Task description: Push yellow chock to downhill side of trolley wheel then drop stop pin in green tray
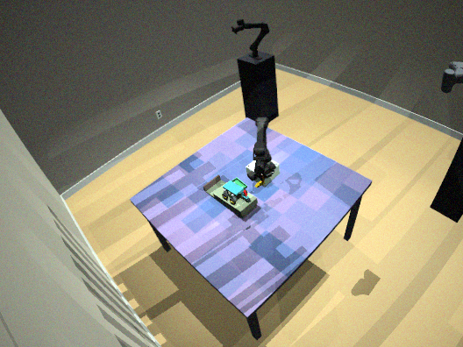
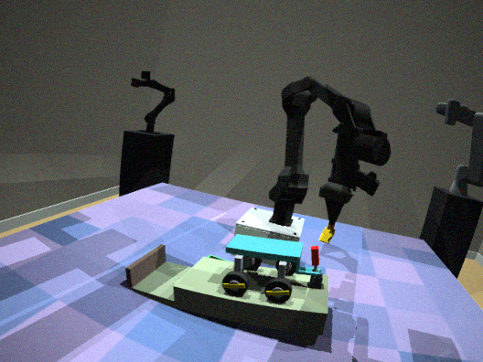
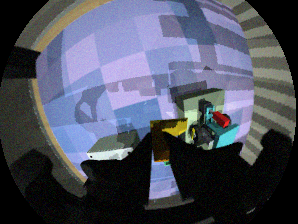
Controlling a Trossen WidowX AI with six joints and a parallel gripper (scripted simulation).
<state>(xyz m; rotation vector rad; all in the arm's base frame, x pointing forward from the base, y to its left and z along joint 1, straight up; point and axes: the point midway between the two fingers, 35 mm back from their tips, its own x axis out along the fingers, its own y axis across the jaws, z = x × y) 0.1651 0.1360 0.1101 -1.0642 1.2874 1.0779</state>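
Now: gripper tip 2 cm short of the yellow chock, 1 cm to the left of it and 1 cm above it. From my gripper tip the other things lie so: trolley 16 cm ahead, 11 cm to the right, 7 cm below; then pale green ramp 16 cm ahead, 12 cm to the right, 13 cm below; then red-headed stop pin 14 cm ahead, 2 cm to the right, 5 cm below.
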